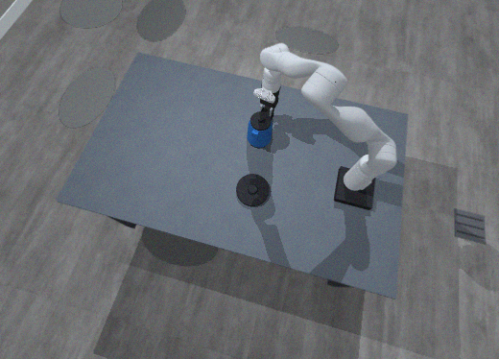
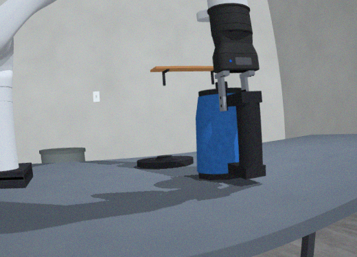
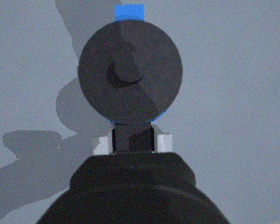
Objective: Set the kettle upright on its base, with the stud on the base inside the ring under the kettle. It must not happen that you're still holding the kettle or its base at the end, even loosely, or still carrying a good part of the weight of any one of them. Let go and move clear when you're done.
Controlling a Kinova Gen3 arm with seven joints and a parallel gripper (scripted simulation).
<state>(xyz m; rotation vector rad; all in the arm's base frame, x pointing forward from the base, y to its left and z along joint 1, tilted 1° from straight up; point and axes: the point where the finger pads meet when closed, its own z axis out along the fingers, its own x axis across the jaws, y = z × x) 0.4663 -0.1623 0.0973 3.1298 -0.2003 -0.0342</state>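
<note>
Right now the blue kettle is 3 cm to the left of my hand and 5 cm below it. Round my hand: round black base 4 cm behind, 33 cm to the left, 13 cm below.
</note>
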